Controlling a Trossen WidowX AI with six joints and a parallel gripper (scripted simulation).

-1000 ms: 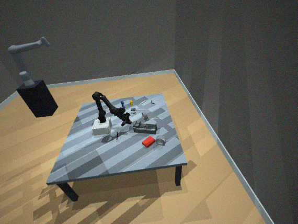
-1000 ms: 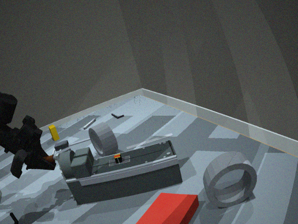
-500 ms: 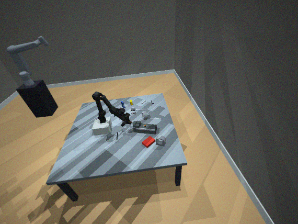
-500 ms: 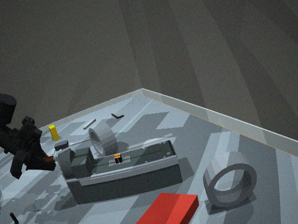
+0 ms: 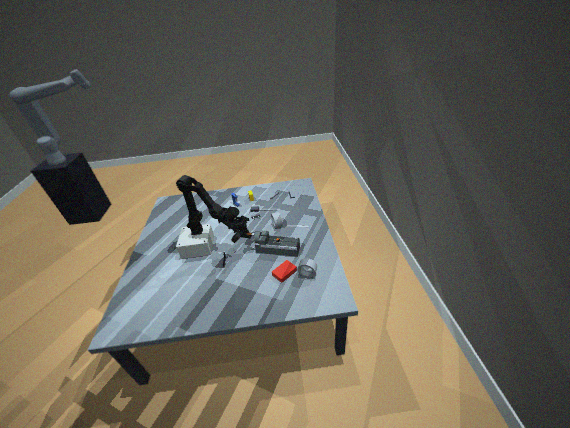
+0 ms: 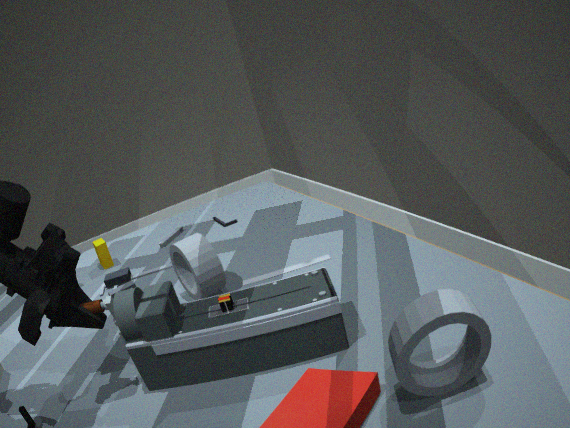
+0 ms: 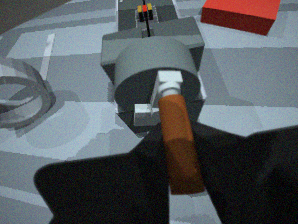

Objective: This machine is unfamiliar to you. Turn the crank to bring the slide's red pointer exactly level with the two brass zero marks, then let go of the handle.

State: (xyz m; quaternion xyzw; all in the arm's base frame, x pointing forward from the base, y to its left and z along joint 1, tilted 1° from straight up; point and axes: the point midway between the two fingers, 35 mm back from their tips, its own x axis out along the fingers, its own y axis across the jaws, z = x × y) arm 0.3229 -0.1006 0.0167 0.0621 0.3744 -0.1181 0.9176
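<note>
Now: gripper tip 16 cm short of the red pointer, 4 cm to the left of it and 1 cm above it. Also, from my gripper tip: brown handle: 2 cm behind, 2 cm above; then yellow block: 2 cm behind, 56 cm to the left, 6 cm below; then blue clamp: 14 cm behind, 51 cm to the left, 4 cm below.
</note>
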